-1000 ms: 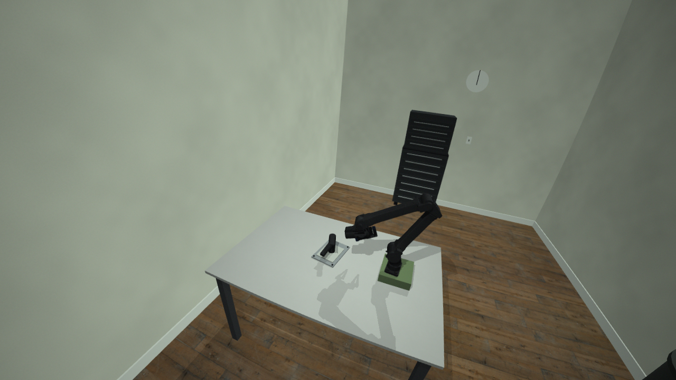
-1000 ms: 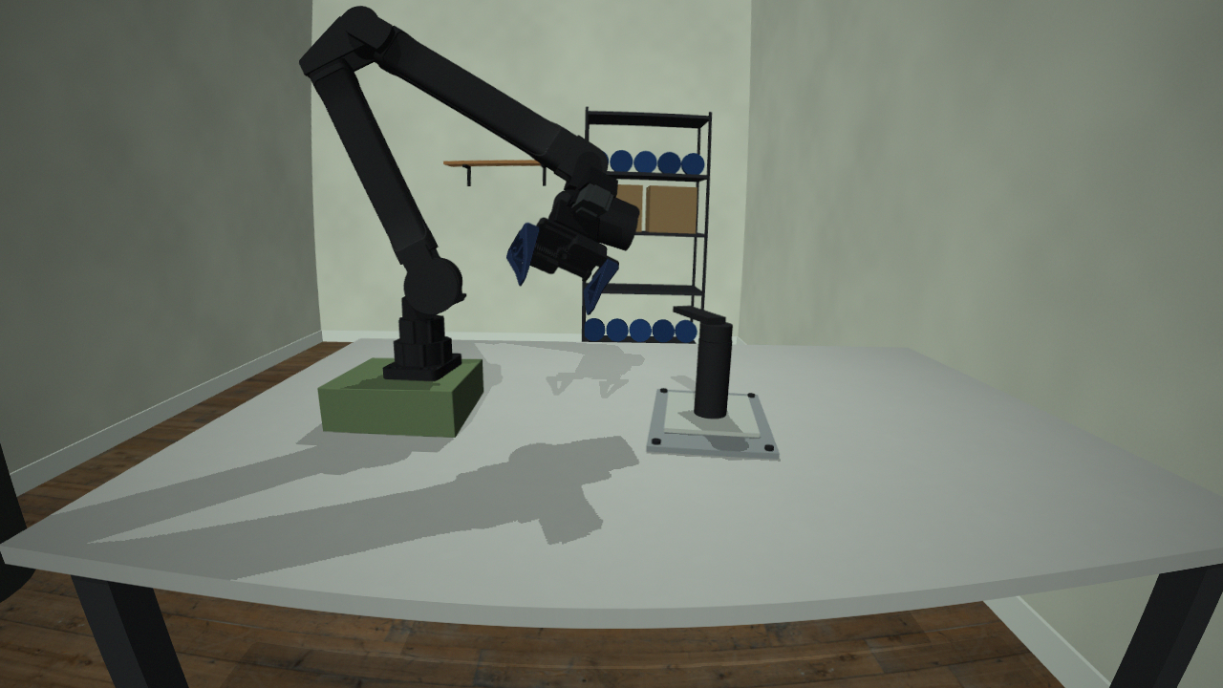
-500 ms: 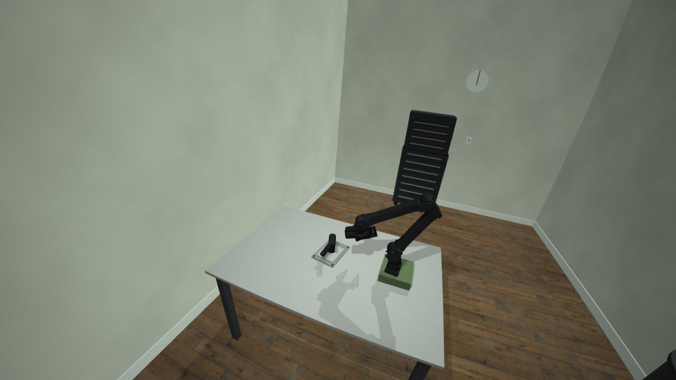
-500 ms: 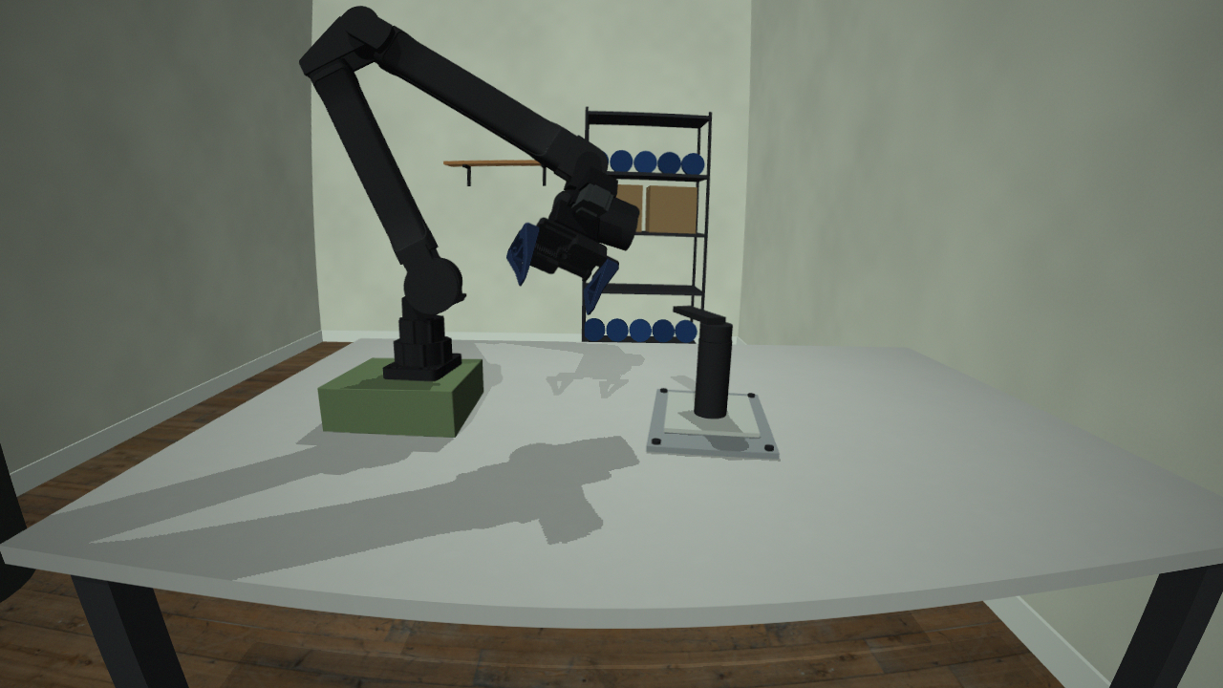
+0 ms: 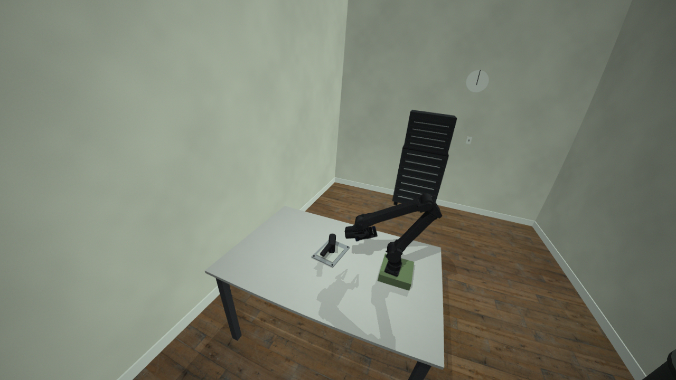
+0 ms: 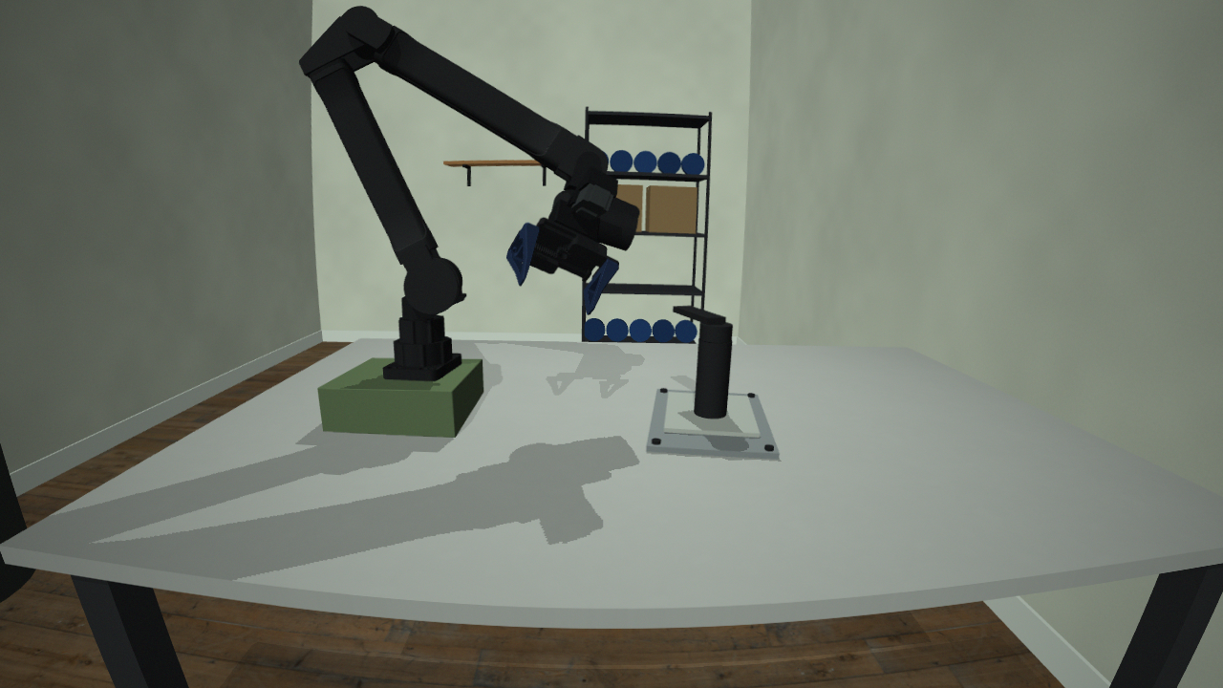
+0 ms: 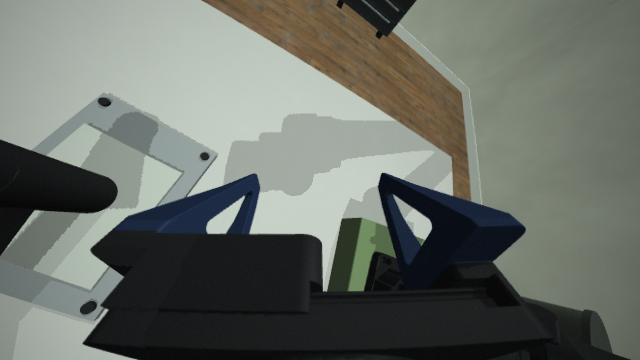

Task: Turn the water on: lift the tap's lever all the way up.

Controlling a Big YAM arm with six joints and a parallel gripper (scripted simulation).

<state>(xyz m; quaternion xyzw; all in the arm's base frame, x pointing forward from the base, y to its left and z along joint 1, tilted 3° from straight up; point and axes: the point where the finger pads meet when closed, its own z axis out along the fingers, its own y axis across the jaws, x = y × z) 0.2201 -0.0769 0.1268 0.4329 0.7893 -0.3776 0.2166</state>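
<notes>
Right now my hand is 19 cm short of the black lever, 12 cm to the right of it and 4 cm above it. Also, from my hand: tap 20 cm ahead, 10 cm to the left, 10 cm below.
</notes>
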